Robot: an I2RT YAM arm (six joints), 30 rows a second.
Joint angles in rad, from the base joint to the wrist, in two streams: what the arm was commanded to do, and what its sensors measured. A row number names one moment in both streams.
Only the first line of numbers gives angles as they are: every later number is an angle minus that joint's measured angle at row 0.
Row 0, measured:
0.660, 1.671, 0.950, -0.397, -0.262, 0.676
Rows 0 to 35, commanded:
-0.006, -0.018, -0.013, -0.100, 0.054, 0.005
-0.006, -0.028, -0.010, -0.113, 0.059, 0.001
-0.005, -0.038, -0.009, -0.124, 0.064, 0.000
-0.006, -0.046, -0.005, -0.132, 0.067, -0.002
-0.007, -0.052, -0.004, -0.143, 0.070, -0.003
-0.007, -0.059, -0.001, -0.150, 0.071, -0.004
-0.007, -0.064, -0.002, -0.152, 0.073, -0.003
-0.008, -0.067, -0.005, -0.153, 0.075, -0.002
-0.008, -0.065, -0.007, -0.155, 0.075, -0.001
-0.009, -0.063, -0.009, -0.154, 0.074, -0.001
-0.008, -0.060, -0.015, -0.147, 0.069, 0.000
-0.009, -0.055, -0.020, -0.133, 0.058, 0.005
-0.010, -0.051, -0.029, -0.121, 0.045, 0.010
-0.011, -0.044, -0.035, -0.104, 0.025, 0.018
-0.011, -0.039, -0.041, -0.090, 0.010, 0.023
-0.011, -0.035, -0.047, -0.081, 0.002, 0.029
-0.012, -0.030, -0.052, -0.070, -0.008, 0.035
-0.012, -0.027, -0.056, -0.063, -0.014, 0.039
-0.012, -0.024, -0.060, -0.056, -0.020, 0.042
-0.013, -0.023, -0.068, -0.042, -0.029, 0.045
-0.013, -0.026, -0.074, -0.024, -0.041, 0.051
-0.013, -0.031, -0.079, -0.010, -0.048, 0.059
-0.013, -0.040, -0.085, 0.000, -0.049, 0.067
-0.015, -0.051, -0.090, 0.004, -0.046, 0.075
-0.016, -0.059, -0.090, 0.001, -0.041, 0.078
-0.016, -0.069, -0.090, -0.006, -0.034, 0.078
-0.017, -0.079, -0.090, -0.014, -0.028, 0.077
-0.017, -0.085, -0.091, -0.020, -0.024, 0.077
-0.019, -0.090, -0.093, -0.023, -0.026, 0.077
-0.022, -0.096, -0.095, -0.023, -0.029, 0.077
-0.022, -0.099, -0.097, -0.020, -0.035, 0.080
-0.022, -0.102, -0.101, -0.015, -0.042, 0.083
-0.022, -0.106, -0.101, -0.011, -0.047, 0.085
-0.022, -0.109, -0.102, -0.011, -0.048, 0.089
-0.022, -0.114, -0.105, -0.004, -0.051, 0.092
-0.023, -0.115, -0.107, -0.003, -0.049, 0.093
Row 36, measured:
-0.019, -0.091, -0.092, -0.011, -0.041, 0.072
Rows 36 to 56, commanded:
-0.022, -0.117, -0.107, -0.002, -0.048, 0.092
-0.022, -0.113, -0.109, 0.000, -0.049, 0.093
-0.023, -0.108, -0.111, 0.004, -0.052, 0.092
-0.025, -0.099, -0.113, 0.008, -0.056, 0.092
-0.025, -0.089, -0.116, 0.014, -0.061, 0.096
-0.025, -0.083, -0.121, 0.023, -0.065, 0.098
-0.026, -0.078, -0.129, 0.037, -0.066, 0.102
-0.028, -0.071, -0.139, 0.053, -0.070, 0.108
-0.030, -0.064, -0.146, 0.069, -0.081, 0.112
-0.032, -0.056, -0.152, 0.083, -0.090, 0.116
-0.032, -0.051, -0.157, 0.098, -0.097, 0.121
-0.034, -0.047, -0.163, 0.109, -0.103, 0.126
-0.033, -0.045, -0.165, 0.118, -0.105, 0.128
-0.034, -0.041, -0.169, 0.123, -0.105, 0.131
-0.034, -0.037, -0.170, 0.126, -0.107, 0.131
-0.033, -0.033, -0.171, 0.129, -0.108, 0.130
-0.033, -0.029, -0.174, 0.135, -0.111, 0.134
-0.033, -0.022, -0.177, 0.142, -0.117, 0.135
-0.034, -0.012, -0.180, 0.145, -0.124, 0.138
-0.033, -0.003, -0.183, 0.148, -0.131, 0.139
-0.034, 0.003, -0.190, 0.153, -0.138, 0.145
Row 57, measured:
-0.049, -0.072, -0.147, 0.092, -0.131, 0.128
